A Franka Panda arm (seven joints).
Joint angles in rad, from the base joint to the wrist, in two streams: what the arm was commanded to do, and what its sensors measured. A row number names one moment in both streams.
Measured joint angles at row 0:
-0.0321 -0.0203 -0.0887 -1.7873 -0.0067 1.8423 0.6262
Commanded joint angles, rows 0 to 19:
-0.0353 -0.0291 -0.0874 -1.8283 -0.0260 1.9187 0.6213
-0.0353 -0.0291 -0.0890 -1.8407 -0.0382 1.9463 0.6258
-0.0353 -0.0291 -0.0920 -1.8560 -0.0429 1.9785 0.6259
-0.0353 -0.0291 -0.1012 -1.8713 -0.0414 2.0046 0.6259
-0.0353 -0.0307 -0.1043 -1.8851 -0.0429 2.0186 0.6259
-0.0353 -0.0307 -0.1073 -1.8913 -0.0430 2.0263 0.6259
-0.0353 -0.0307 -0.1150 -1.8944 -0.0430 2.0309 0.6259
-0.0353 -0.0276 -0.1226 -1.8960 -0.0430 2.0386 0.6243
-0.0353 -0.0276 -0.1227 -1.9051 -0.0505 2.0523 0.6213
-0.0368 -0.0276 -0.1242 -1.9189 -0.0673 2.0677 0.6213
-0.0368 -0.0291 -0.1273 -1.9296 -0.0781 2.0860 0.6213
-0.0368 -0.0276 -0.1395 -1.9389 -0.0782 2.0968 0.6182
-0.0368 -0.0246 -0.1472 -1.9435 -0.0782 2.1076 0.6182
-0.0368 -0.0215 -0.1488 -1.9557 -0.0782 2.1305 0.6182
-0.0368 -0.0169 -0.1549 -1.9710 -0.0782 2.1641 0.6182
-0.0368 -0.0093 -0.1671 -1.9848 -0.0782 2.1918 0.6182
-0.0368 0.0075 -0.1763 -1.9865 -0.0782 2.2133 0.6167
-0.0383 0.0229 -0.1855 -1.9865 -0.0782 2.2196 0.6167
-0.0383 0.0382 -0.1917 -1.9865 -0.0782 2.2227 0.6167
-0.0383 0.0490 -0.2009 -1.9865 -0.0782 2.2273 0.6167
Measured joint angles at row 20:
-0.0350 0.0118 -0.1820 -1.9837 -0.0599 2.1913 0.6254
